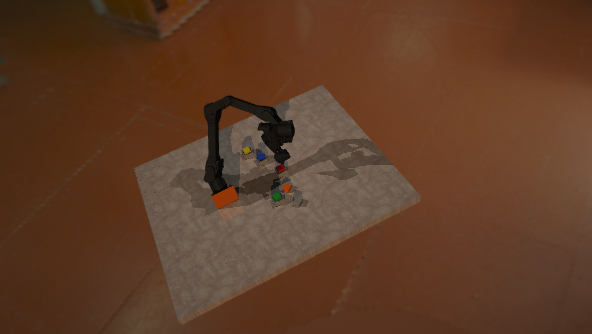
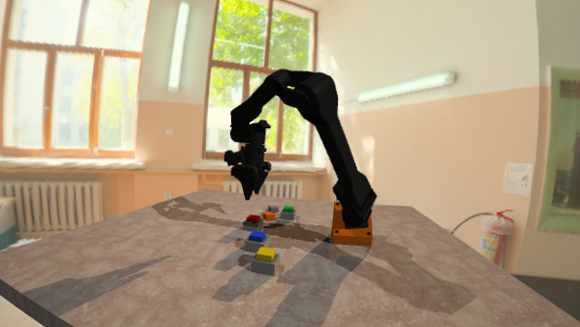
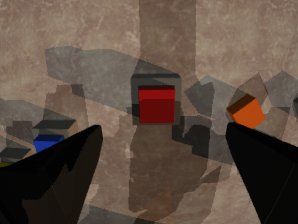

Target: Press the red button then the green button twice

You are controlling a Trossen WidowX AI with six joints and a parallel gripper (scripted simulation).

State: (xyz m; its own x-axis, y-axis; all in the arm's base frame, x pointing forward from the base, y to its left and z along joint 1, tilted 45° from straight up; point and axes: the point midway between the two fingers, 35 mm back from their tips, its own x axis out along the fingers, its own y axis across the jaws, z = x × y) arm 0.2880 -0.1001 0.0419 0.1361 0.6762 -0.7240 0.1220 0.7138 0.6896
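Now: the red button 7 cm below my gripper tip and 1 cm behind it. Also, from my gripper tip: green button: 13 cm to the right, 11 cm behind, 7 cm below; orange block: 10 cm to the right, 9 cm below, 4 cm behind; blue button: 13 cm to the left, 7 cm below, 4 cm behind.
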